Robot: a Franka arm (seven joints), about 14 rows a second.
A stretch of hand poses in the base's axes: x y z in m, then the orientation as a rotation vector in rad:
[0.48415 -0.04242 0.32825 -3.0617 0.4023 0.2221]
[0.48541 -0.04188 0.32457 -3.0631 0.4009 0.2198]
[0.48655 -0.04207 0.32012 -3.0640 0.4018 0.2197]
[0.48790 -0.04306 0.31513 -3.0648 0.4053 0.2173]
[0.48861 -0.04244 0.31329 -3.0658 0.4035 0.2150]
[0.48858 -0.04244 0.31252 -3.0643 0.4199 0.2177]
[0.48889 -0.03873 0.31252 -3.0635 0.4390 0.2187]
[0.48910 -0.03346 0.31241 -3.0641 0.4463 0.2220]
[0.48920 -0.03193 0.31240 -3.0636 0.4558 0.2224]
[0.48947 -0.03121 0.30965 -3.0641 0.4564 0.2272]
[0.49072 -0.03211 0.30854 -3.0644 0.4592 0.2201]
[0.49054 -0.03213 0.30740 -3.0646 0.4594 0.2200]
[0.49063 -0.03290 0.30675 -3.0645 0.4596 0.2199]
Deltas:
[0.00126 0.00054 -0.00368 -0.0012 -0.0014 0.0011]
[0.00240 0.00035 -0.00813 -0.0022 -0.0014 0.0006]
[0.00375 -0.00064 -0.01312 -0.0036 -0.0028 -0.0015]
[0.00446 -0.00002 -0.01496 -0.0043 -0.0042 -0.0003]
[0.00443 -0.00002 -0.01573 -0.0057 -0.0021 -0.0107]
[0.00474 0.00369 -0.01573 -0.0084 -0.0009 -0.0228]
[0.00495 0.00896 -0.01584 -0.0102 0.0015 -0.0272]
[0.00505 0.01049 -0.01585 -0.0115 0.0021 -0.0332]
[0.00532 0.01121 -0.01860 -0.0121 0.0052 -0.0334]
[0.00657 0.01031 -0.01971 -0.0130 0.0008 -0.0353]
[0.00639 0.01029 -0.02085 -0.0132 0.0007 -0.0354]
[0.00648 0.00952 -0.02150 -0.0132 0.0007 -0.0355]

